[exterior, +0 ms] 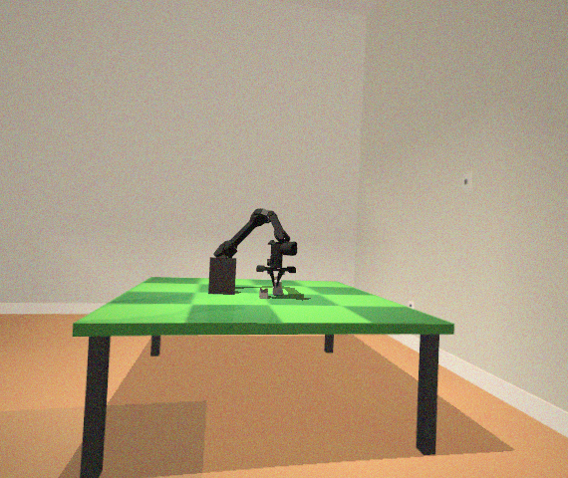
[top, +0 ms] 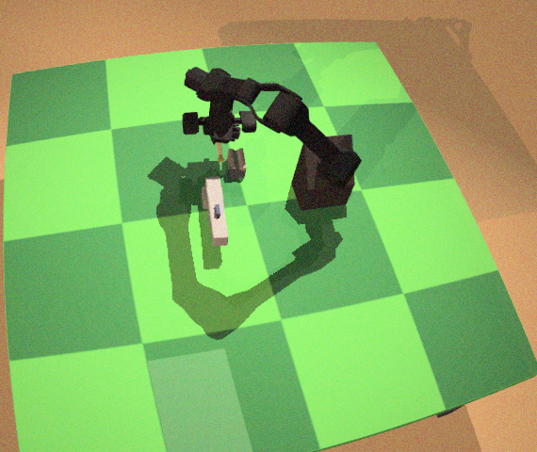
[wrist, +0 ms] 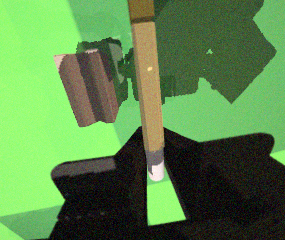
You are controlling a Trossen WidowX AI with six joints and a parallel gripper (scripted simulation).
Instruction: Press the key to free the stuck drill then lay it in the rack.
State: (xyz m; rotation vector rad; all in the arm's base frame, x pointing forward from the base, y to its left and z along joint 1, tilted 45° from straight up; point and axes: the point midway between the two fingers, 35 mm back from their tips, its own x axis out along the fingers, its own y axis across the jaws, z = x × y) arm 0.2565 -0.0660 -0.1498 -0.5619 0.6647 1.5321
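My gripper tip is 40 mm to the right of the drill and 30 mm below it. From my gripper tip the other things lie so: blue key: 230 mm to the left, 30 mm ahead; rack: 50 mm behind, 40 mm to the left, 40 mm below; steel block: 210 mm to the left, 30 mm ahead, 10 mm below.
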